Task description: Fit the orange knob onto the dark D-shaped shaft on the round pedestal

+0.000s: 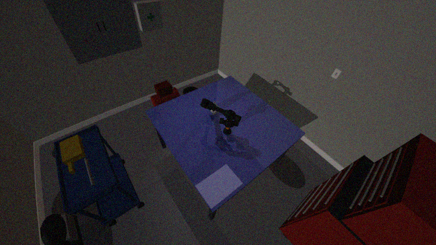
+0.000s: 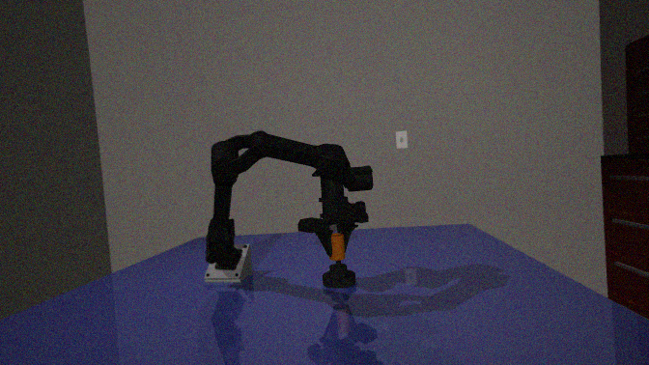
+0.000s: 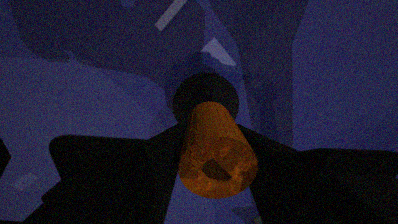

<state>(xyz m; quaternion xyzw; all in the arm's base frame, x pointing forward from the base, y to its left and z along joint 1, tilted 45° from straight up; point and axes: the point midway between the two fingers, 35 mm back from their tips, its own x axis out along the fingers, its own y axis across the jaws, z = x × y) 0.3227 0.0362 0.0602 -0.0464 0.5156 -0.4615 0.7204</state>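
Right now the orange knob is 20 mm above my gripper tip. The rest, counted from my gripper tip: dark round pedestal 40 mm below.
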